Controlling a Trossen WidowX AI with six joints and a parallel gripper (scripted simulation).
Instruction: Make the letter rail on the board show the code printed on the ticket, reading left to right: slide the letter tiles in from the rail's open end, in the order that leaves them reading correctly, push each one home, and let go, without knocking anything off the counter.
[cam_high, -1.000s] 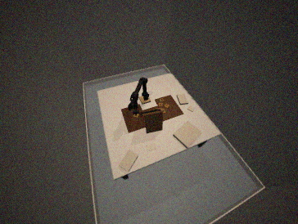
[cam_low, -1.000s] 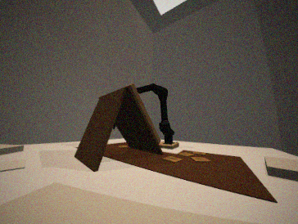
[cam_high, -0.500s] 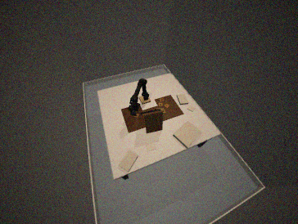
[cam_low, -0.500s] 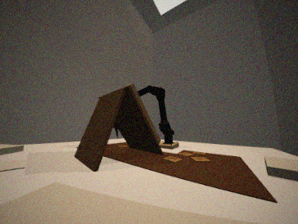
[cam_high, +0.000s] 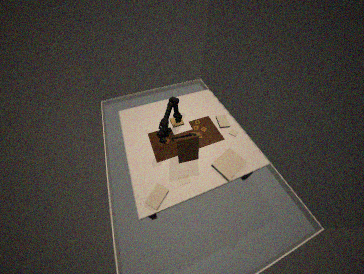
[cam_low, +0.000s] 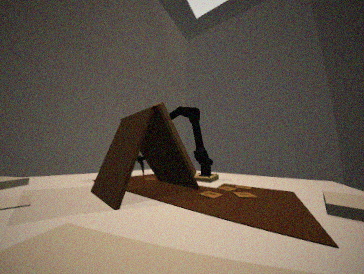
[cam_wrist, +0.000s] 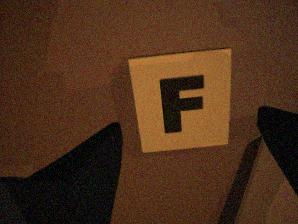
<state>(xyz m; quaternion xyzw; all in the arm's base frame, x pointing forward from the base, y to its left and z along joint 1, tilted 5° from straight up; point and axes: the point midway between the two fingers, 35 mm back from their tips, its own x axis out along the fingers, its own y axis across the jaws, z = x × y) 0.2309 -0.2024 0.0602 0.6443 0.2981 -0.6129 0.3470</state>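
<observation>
My gripper tip is now 120 mm to the right of the white ticket, 60 mm below it and 50 mm short of it. Also, from my gripper tip: pale slip 460 mm ahead, 50 mm to the left, 20 mm below; then brown mat 220 mm to the left, 30 mm behind, 20 mm below.
</observation>
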